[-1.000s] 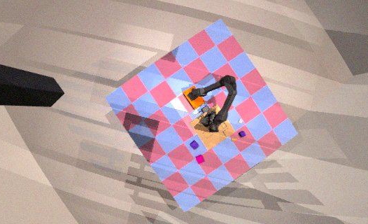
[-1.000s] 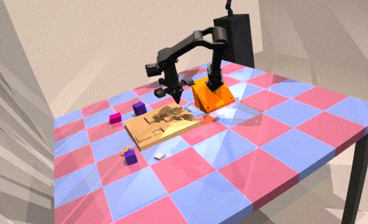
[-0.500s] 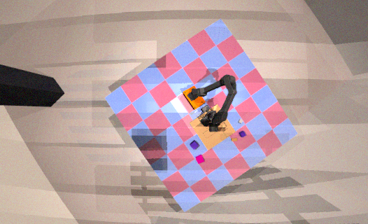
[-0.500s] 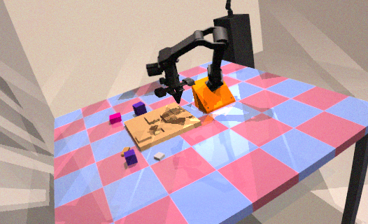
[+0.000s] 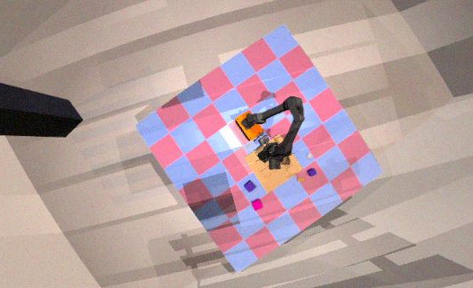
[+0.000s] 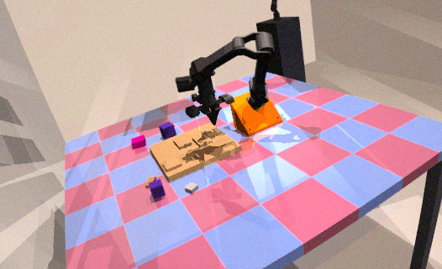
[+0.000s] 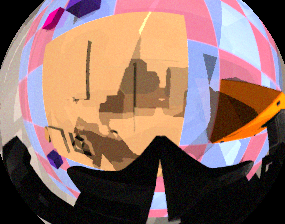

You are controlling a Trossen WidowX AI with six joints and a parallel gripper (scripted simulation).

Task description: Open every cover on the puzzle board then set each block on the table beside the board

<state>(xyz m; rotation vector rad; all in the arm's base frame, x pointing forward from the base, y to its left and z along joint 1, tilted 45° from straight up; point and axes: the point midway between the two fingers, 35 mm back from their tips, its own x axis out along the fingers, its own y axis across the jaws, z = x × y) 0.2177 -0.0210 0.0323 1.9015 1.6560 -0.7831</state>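
The tan puzzle board is 110 mm ahead of my gripper tip and 60 mm below it. The rest, counted from my gripper tip: magenta block (250 mm ahead, 300 mm to the right, 70 mm below); then orange piece (320 mm ahead, 50 mm to the left, 80 mm below).
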